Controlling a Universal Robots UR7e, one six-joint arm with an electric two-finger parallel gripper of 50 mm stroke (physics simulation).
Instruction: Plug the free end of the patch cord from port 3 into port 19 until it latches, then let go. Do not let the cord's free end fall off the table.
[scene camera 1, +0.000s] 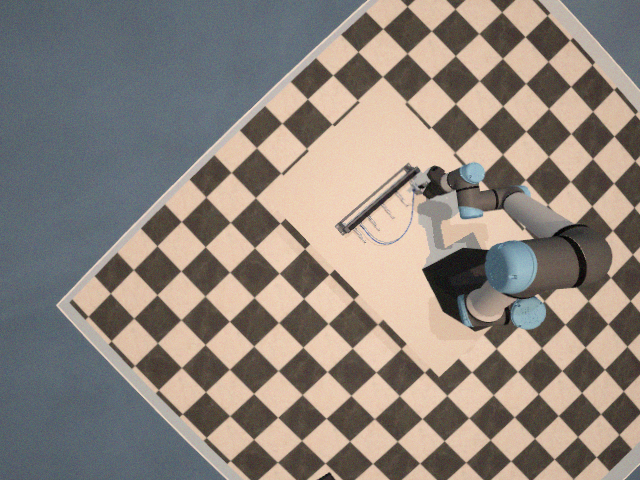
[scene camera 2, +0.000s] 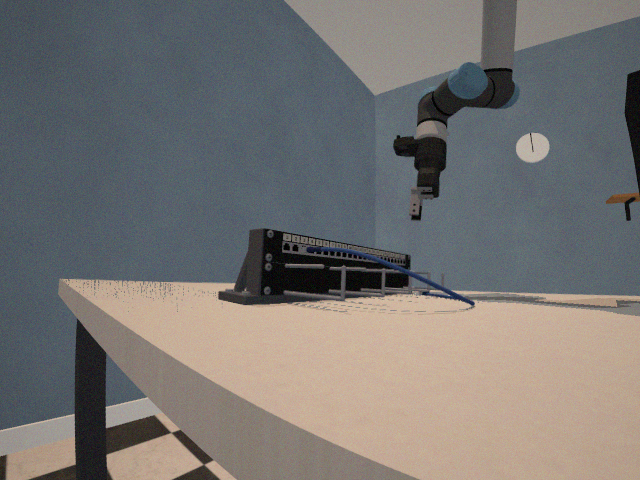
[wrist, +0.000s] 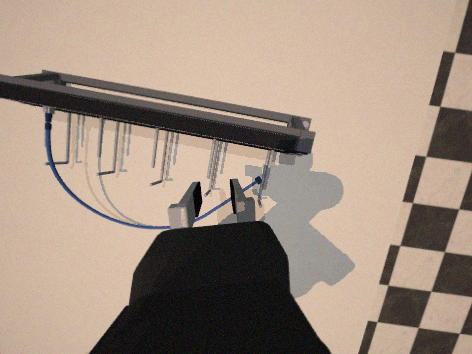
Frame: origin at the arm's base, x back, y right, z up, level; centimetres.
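Where they show: gripper, fingertip midpoint: (scene camera 1: 417, 190) (scene camera 2: 414, 217) (wrist: 215, 190).
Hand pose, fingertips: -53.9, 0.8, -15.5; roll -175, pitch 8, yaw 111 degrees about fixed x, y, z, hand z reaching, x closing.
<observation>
Things, the pixels of their centre, and the offset from my fingertips, as dx, dy, dz. "spot": a spot on its surface instead. Level surfaces: height alone.
- black patch panel, body centre: (scene camera 2: 368, 272) (wrist: 157, 137) (scene camera 1: 384, 205) -2.6, -13.7, -12.7
- blue patch cord, surface spot: (scene camera 2: 439, 287) (wrist: 97, 213) (scene camera 1: 387, 244) spot: +15.8, -23.0, -14.7
- table, its level: dz -17.8
The black patch panel (scene camera 1: 381, 200) (scene camera 2: 305, 279) (wrist: 175, 118) stands upright on the table. The blue patch cord (scene camera 1: 386, 243) (scene camera 2: 439, 287) (wrist: 85, 204) runs out of port 3, bows out and comes down to the table. Its free end (wrist: 258, 180) lies low by the rightmost cable guide in the wrist view, apart from the panel's face. Port 19 is too small to pick out in scene camera 2. My gripper (scene camera 1: 418, 186) (scene camera 2: 415, 217) (wrist: 215, 190) is open and empty, raised above the panel's height. In the wrist view the cord passes beneath the fingers, and the free end shows right of them.
Several grey wire cable guides (scene camera 1: 387, 210) (scene camera 2: 343, 283) (wrist: 214, 162) stick out from the panel's front, close to the cord. The table (scene camera 1: 310, 191) (scene camera 2: 310, 361) (wrist: 370, 100) ends at an edge on the wrist view's right, with checkered floor beyond. The arm's shadow falls near the free end.
</observation>
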